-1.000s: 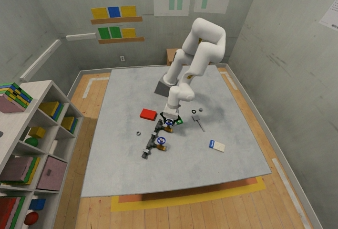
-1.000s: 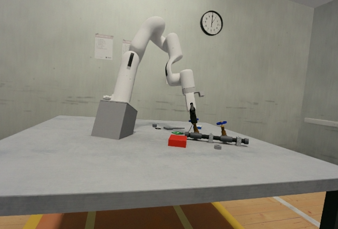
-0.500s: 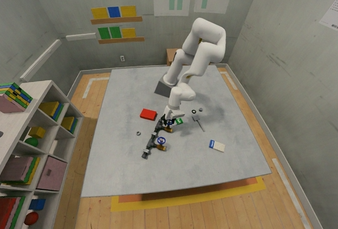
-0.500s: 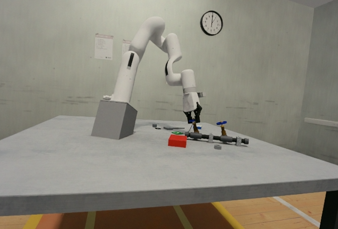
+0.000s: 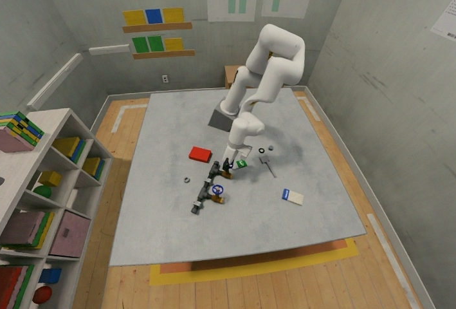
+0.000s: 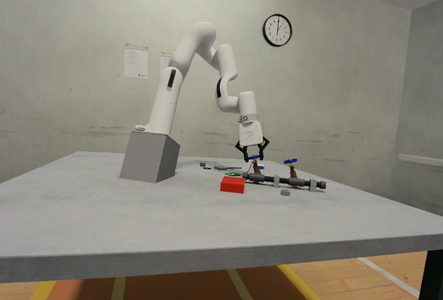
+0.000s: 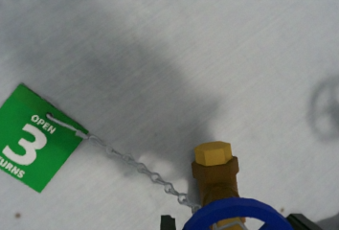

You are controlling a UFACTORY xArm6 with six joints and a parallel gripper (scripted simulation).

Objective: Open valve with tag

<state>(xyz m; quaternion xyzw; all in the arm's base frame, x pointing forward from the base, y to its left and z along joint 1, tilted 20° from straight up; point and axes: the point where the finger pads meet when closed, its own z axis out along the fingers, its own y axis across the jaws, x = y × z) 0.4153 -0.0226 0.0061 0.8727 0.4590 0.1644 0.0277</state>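
Now: hand 60 mm past the green tag, 90 mm to the right of it and 90 mm above it. Also, from my hand: grey nut: 40 mm ahead, 240 mm to the right, 90 mm below; red block: 130 mm behind, 170 mm to the right, 80 mm below; grey flat tool: 50 mm behind, 250 mm to the left, 90 mm below.
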